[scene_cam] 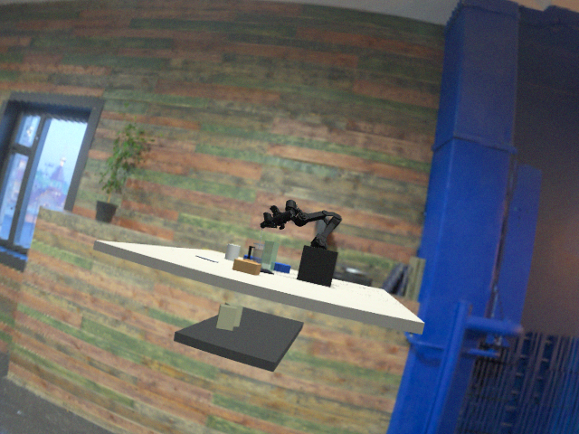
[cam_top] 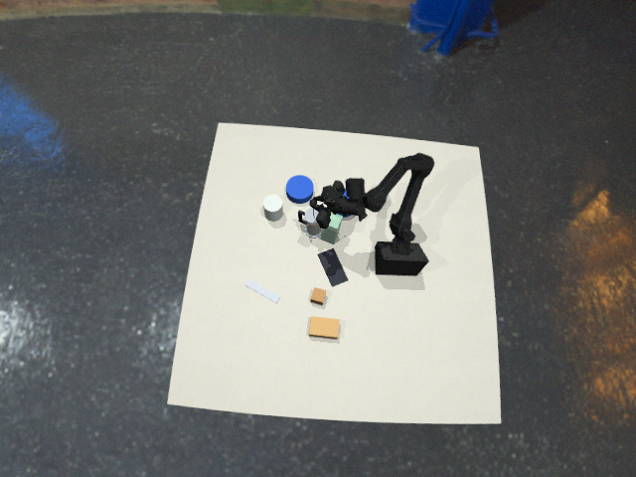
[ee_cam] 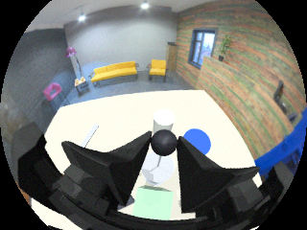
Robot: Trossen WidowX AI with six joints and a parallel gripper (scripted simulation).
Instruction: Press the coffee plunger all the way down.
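Now: gripper tip 12 cm above the coffee press. Round my gripper tip: pale green box (9 cm behind, 2 cm to the left, 16 cm below); white cylinder (16 cm ahead, 5 cm to the right, 20 cm below); dark flat card (12 cm behind, 16 cm to the left, 24 cm below).
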